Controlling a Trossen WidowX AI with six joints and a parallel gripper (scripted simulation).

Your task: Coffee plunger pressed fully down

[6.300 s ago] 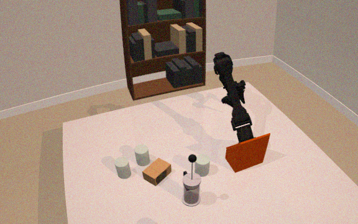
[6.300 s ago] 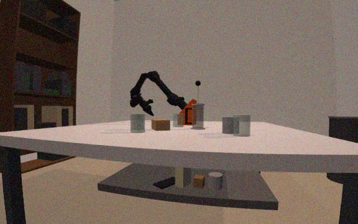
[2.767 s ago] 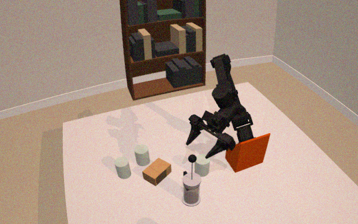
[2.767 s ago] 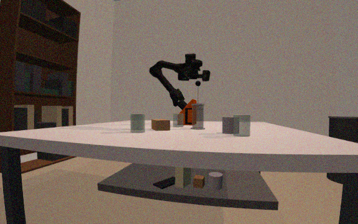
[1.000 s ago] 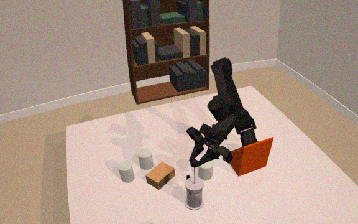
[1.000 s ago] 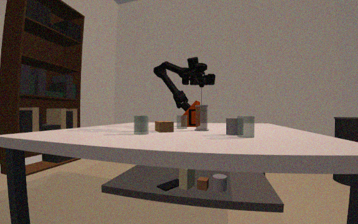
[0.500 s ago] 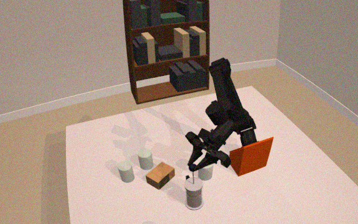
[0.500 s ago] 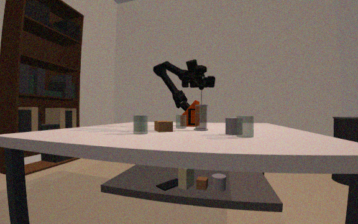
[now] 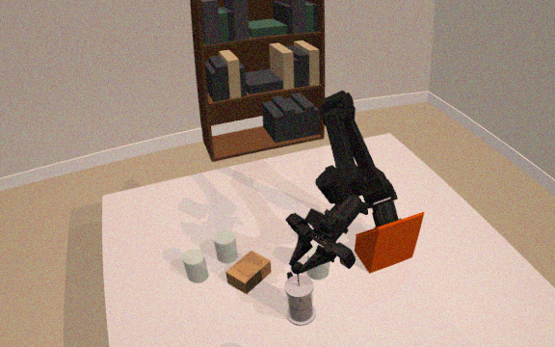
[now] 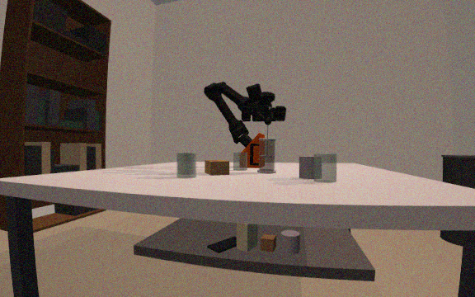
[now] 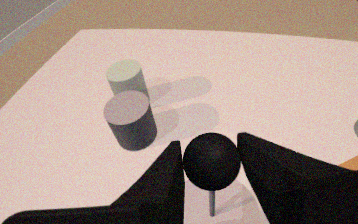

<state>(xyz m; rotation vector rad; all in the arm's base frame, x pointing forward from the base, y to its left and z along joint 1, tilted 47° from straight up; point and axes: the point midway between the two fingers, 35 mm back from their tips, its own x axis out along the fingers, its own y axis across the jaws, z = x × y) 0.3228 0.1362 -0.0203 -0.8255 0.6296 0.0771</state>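
Right now my gripper tip is 100 mm above the coffee press, 20 mm to the left of it and 20 mm past it. Round my gripper tip: brown box 190 mm to the right, 180 mm below, 50 mm ahead.
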